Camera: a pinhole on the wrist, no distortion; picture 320 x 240 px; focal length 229.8 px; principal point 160.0 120.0 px. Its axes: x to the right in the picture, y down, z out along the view. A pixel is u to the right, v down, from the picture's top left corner.
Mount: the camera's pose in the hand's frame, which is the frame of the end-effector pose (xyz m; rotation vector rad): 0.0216 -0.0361 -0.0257 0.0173 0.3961 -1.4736
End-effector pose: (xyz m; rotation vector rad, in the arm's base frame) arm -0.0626 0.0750 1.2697 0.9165 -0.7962 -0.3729
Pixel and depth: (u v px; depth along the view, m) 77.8 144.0 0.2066
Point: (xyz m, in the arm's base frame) -0.1386 -0.0897 1.3638
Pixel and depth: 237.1 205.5 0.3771
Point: -0.0785 -0.3607 1.2843
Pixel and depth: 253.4 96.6 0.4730
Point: -0.2635 -0.3937 1.1671
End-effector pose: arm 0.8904 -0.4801 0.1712 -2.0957 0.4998 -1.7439
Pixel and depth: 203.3 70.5 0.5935
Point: 1.4304 -0.2099 0.2768
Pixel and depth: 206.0 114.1 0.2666
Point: 1.1180 -0.3750 0.2837
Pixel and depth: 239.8 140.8 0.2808
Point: 1.1200 -0.3564 0.3370
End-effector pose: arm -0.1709 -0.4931 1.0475 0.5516 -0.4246 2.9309
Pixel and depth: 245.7 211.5 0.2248
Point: -0.2497 -0.3672 1.2774
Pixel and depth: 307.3 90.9 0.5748
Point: -0.0329 -0.0957 1.6078
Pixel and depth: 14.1 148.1 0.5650
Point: -0.2022 -0.8170 1.6051
